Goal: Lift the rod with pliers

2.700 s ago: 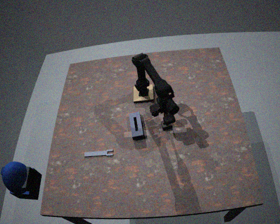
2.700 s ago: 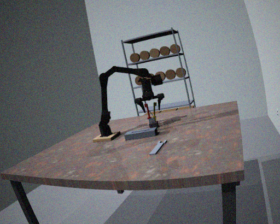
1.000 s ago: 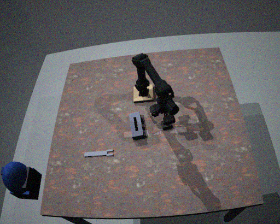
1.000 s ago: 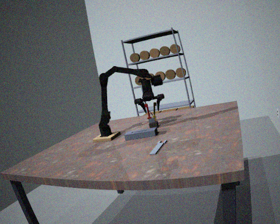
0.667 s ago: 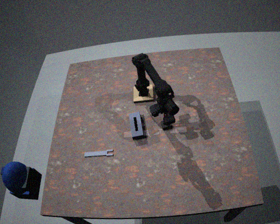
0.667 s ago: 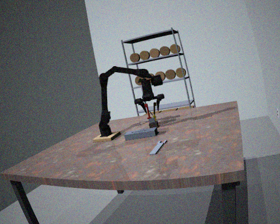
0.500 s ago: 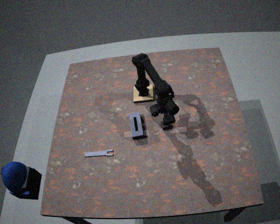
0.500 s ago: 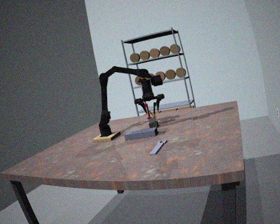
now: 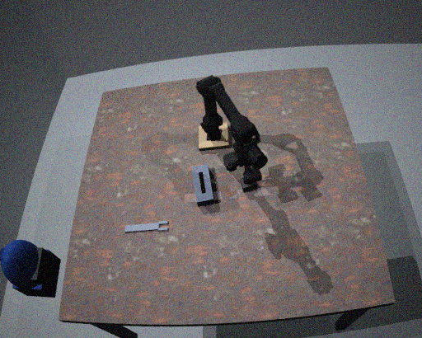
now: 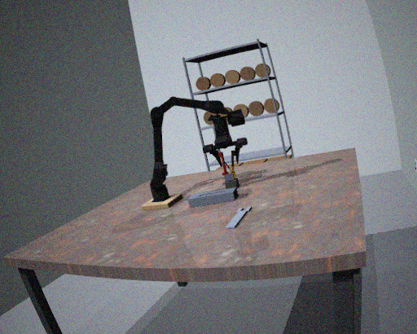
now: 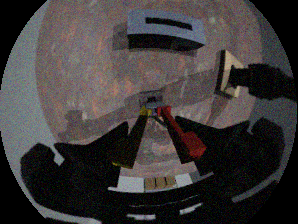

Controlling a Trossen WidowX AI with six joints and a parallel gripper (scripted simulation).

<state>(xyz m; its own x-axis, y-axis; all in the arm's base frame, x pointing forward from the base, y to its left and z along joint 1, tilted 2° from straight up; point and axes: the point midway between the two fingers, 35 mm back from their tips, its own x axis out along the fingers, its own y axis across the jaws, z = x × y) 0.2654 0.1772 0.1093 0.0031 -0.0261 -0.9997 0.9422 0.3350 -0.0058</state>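
Now: gripper tip 19 cm to the left of the grey channel block and 8 cm above it. From my gripper tip the other things lie so: flat grey forked bar (20 cm ahead, 38 cm to the right, 10 cm below); then small dark holster (1 cm behind, 9 cm below).
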